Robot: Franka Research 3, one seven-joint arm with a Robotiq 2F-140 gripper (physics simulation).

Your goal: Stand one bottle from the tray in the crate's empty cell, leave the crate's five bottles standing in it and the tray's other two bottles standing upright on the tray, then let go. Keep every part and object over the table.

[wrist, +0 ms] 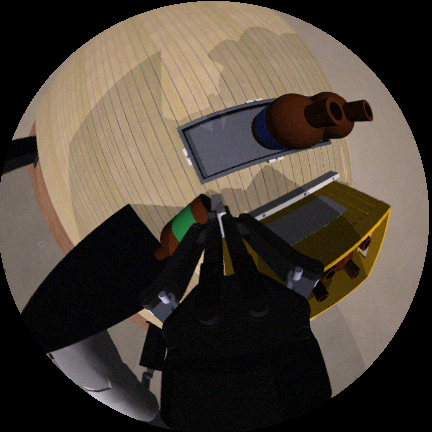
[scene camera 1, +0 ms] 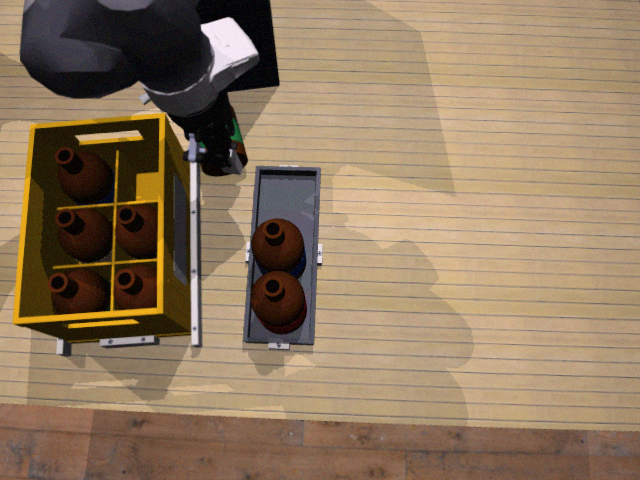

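Note:
My gripper (scene camera 1: 234, 162) (wrist: 216, 201) is shut, with nothing between its fingertips, right of the crate's upper side. A brown bottle with a green label (scene camera 1: 236, 131) (wrist: 183, 224) is tipped over beside the fingers, its base by the fingertips; whether it touches them or the table is unclear. The yellow crate (scene camera 1: 160, 206) (wrist: 372, 210) holds five upright brown bottles, including the upper left one (scene camera 1: 85, 175). Its upper right cell is empty. On the grey tray (scene camera 1: 317, 206) (wrist: 192, 155), a blue-labelled bottle (scene camera 1: 279, 248) (wrist: 295, 122) and a red-labelled bottle (scene camera 1: 279, 302) (wrist: 340, 125) stand upright; the tray's upper end is bare.
A white rail (scene camera 1: 194, 242) (wrist: 300, 195) runs along the crate's right side. Small white stops flank the tray, one at its lower edge (scene camera 1: 279, 345). A black block (scene camera 1: 250, 62) (wrist: 100, 275) is behind the arm. The table's front edge is below the crate and tray.

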